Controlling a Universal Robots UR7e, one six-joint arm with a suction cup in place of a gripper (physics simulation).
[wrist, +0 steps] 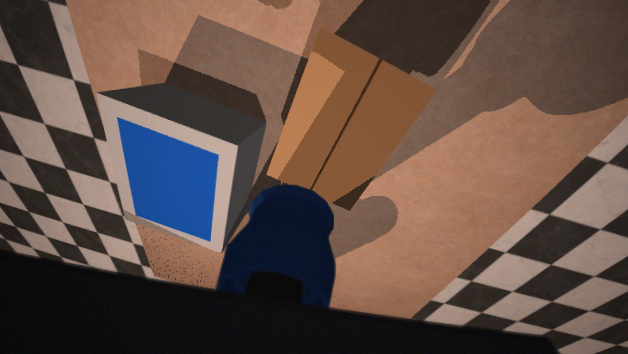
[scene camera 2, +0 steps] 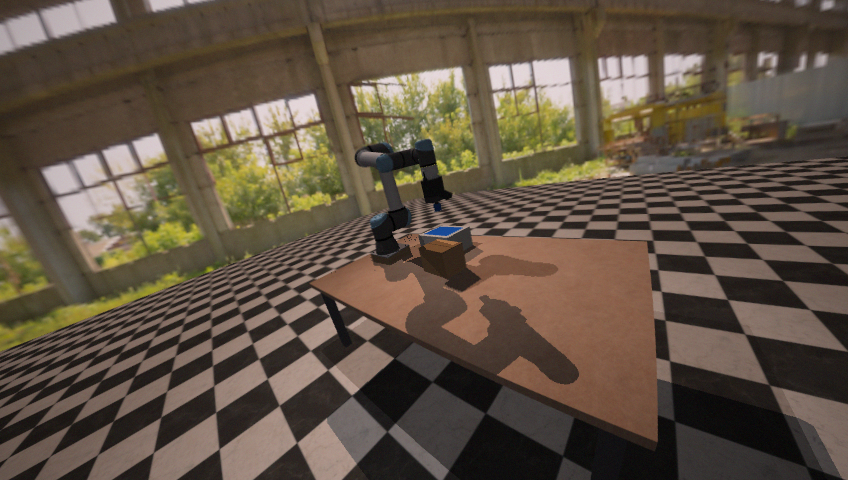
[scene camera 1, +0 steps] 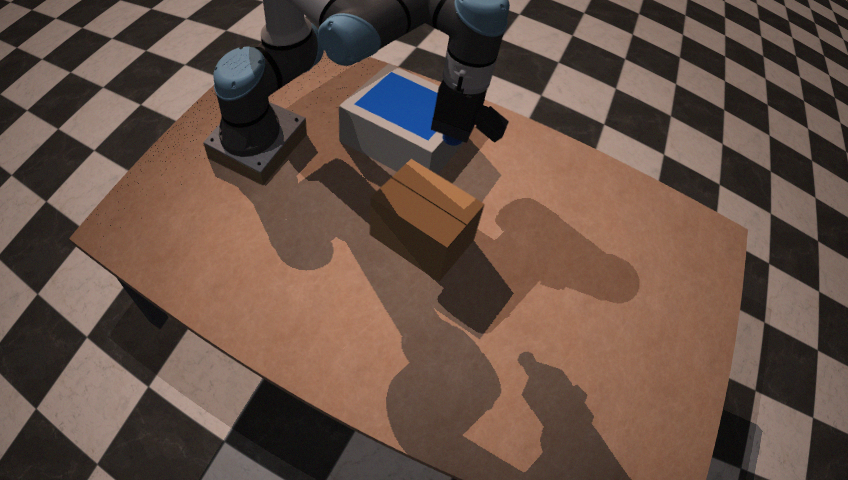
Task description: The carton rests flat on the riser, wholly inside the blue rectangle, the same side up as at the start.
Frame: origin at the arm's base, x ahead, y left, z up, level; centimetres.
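Seen in the pictures: end effector, tool point: [wrist: 291,221] [scene camera 2: 438,210]; arm's base, origin of the base link: [scene camera 2: 387,249] [scene camera 1: 249,131].
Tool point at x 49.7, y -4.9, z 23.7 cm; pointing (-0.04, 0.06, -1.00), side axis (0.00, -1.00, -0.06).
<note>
Offsets run from my tool point to a thing's top centre. Level surfaces: height alone.
The brown carton {dx -2.0, dy -2.1, dz -16.7 cm} [scene camera 1: 429,208] [scene camera 2: 443,260] [wrist: 350,120] stands on the table in front of the riser, with its seam on top. The riser {dx -16.3, dy +23.1, dz -17.7 cm} [scene camera 1: 380,145] [scene camera 2: 462,237] [wrist: 251,165] is a grey block with a light top edge. The blue rectangle {dx -16.3, dy +23.1, dz -17.7 cm} [scene camera 1: 395,101] [scene camera 2: 444,230] [wrist: 172,182] lies on its top, and the carton is apart from it. My gripper [scene camera 1: 453,141] [scene camera 2: 437,207] [wrist: 292,200], a dark blue suction cup, hangs in the air above the level of the riser and carton, touching neither. It is open and carries nothing. In scene camera 1 the tool covers a corner of the riser.
The arm's base plate [scene camera 1: 258,166] [scene camera 2: 389,256] is bolted to the table {dz -29.7 cm} [scene camera 1: 595,333] [scene camera 2: 595,333] left of the riser. Shadows of the arm and carton fall across the table. A checkered floor surrounds it.
</note>
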